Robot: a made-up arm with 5 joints.
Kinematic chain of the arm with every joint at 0, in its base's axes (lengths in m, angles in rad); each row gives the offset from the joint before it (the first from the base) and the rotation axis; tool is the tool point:
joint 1: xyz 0 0 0.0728 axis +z
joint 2: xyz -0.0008 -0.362 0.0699 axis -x
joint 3: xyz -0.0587 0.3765 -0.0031 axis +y
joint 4: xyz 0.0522 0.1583 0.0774 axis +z
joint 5: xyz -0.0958 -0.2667 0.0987 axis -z
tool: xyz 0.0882 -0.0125 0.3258
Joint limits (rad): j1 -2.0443..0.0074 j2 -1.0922..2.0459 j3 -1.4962..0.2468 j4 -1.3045..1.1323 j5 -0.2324..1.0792
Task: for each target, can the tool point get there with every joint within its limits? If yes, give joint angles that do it. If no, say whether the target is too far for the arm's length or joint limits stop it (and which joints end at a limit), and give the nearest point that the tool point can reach.
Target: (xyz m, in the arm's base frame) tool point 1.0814 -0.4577 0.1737
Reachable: no: joint limits stop it (at a limit: joint 3, joint 4) | nearest point 0.3954 -0.1673 0.1624 | short by 0.745 m
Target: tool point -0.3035 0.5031 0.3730
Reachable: yes | joints -1.4628 -0.4201 -1.2350 -0.0266 0.7798
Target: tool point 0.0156 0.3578 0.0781
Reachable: yes | joints -1.0404 1.0917 -0.1744 -0.7083 0.2866
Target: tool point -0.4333 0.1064 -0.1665
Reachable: yes | joints -0.4401 1.7624 -0.8759 -0.1098 0.0779
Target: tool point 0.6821 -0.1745 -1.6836
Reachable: no: too far | nearest point 0.2843 -0.1421 -0.4401 | short by 1.306 m
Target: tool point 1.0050 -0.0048 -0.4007
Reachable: no: joint limits stop it (at a limit: joint 1, joint 3, joint 4) | nearest point 0.3946 -0.0725 -0.3025 | short by 0.622 m
